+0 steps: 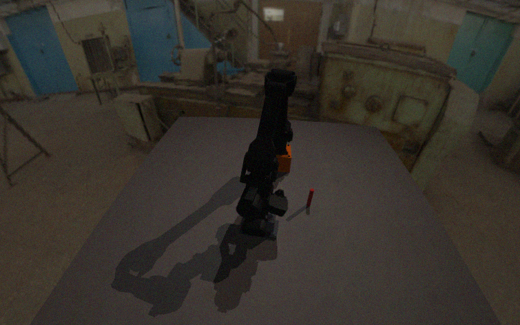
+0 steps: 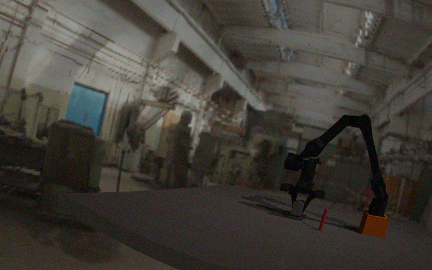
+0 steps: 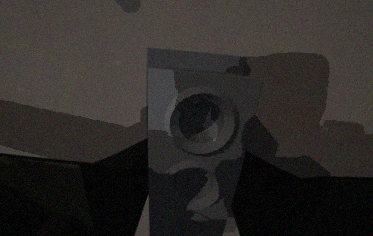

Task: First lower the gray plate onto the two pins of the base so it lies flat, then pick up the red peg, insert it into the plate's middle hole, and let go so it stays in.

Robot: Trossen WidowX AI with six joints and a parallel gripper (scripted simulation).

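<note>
The flat base lies 2 cm below my gripper tip. The rest, counted from my gripper tip: gray plate 3 cm above; then red peg 8 cm behind, 19 cm to the left, 2 cm above.
</note>
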